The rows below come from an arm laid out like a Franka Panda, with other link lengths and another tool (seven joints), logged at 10 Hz.
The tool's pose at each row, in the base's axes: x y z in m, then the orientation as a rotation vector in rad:
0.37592 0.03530 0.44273 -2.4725 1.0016 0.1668
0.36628 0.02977 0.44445 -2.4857 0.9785 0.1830
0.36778 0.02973 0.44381 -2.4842 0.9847 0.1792
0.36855 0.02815 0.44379 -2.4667 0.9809 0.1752
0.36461 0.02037 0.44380 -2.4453 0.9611 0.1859
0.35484 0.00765 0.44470 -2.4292 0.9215 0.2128
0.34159 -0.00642 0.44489 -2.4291 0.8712 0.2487
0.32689 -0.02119 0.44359 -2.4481 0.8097 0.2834
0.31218 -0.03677 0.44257 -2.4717 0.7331 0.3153
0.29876 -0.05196 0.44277 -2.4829 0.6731 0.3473
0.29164 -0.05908 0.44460 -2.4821 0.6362 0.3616
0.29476 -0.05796 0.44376 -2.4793 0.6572 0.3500
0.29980 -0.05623 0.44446 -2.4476 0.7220 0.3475
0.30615 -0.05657 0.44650 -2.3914 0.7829 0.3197
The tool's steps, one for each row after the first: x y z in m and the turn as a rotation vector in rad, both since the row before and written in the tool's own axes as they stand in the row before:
-0.00402 0.00942 -0.00466 -0.0112 -0.0124 -0.0156
0.00131 -0.00075 0.00061 0.0011 0.0036 0.0039
0.00155 0.00050 -0.00067 0.0176 -0.0043 0.0004
0.00188 0.00756 -0.00392 0.0202 -0.0196 -0.0070
0.00013 0.01412 -0.00767 0.0145 -0.0341 -0.0187
-0.00203 0.01743 -0.00811 -0.0013 -0.0379 -0.0274
-0.00305 0.01938 -0.00715 -0.0175 -0.0339 -0.0386
-0.00375 0.01979 -0.00737 -0.0203 -0.0342 -0.0502
-0.00453 0.01820 -0.00770 -0.0128 -0.0331 -0.0368
-0.00390 0.00818 -0.00476 0.0002 -0.0189 -0.0231
0.00257 -0.00205 0.00095 0.0040 0.0121 0.0126
0.00335 -0.00420 -0.00013 0.0233 0.0091 0.0484
0.00457 -0.00424 -0.00240 0.0526 0.0178 0.0432

